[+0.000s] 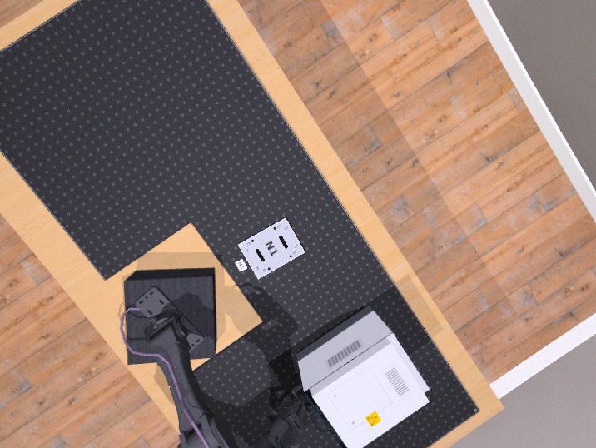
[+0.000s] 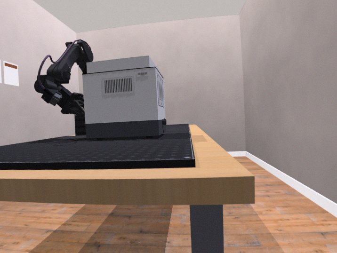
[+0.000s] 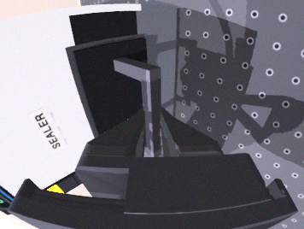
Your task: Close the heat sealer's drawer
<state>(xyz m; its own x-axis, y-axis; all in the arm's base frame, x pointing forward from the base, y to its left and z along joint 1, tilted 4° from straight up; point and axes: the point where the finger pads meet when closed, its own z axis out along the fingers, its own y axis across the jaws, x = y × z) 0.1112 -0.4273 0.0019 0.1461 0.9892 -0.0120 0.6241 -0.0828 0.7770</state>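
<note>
The sealer drawer lies 110 mm ahead of my hand, 10 mm to the right of it and 10 mm below it. Also, from my hand: tag: 110 mm ahead, 400 mm to the left, 100 mm below.
</note>
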